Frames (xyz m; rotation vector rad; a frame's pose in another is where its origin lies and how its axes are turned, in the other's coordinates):
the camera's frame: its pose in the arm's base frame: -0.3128 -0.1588 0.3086 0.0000 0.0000 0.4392
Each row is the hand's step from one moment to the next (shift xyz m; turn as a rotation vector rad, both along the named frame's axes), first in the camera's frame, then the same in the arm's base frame.
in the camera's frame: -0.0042 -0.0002 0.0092 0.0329 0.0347 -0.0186
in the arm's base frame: -0.0037 -0.0020 0.0092 0.0150 0.0454 -0.0186
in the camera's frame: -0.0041 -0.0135 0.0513 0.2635 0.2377 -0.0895
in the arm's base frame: 0.0020 -0.0140 0.0513 0.1374 0.3272 -0.0895
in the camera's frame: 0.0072 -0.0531 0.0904 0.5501 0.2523 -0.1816
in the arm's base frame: 0.0291 -0.0450 0.0904 0.3906 0.4623 -0.1816
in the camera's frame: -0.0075 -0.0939 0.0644 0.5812 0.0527 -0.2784
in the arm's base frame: 0.0331 -0.0882 0.0644 0.5036 0.2948 -0.2784
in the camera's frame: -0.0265 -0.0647 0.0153 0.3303 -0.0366 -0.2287
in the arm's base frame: 0.0035 -0.0698 0.0153 0.3145 0.1073 -0.2287
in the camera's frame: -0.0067 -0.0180 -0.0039 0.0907 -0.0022 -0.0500
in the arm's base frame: 0.0016 -0.0191 -0.0039 0.0830 0.0366 -0.0500
